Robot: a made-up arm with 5 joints.
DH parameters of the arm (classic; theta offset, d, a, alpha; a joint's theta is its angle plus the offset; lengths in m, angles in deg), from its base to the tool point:
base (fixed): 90 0.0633 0 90
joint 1: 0 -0.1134 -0.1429 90
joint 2: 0 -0.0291 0.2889 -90
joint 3: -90 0.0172 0.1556 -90
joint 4: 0 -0.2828 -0.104 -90
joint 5: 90 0.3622 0.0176 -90
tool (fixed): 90 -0.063 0 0
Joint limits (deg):
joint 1: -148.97..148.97
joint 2: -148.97..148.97
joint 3: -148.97..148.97
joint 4: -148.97..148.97
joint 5: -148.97..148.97
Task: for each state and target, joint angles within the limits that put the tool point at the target. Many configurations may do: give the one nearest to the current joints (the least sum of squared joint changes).
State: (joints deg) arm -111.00 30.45 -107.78 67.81 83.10
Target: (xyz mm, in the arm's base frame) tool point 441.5 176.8 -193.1
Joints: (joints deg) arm -123.20 54.68 -108.83 85.92 85.87
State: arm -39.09 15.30 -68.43 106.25 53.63
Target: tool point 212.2 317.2 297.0
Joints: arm -47.18 14.88 -67.06 119.96 52.05
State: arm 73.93 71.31 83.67 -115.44 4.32
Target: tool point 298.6 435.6 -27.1
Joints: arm 78.92 26.44 39.80 -148.97 -9.70
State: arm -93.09 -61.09 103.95 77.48 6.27
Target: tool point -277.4 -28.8 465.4
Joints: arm -129.31 -80.80 90.71 51.68 3.52
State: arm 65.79 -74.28 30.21 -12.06 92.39
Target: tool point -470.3 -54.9 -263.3
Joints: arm 35.96 -23.69 34.35 -10.56 106.70
